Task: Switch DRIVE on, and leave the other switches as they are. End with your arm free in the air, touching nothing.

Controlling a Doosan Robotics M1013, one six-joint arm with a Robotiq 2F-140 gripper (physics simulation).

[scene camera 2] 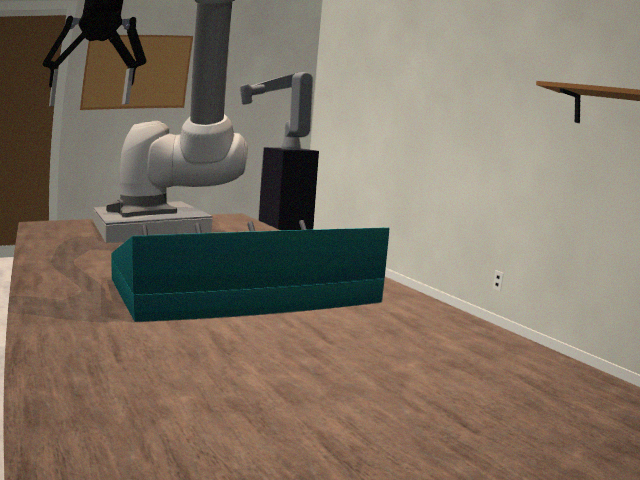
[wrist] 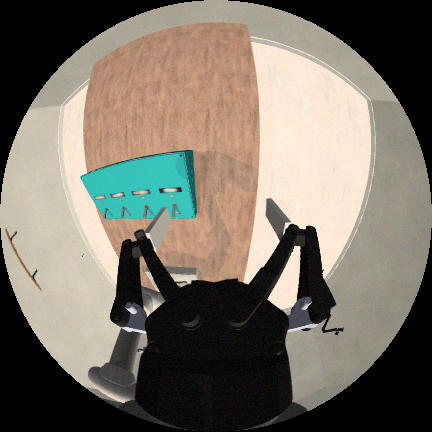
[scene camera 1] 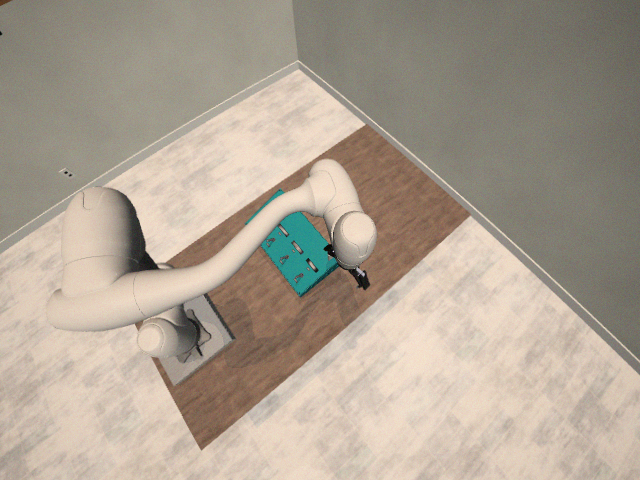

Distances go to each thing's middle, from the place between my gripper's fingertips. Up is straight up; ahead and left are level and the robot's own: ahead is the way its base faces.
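Teal switch panel point(scene camera 2: 204, 275): 34 cm to the left of my hand, 3 cm behind it, 29 cm below it.
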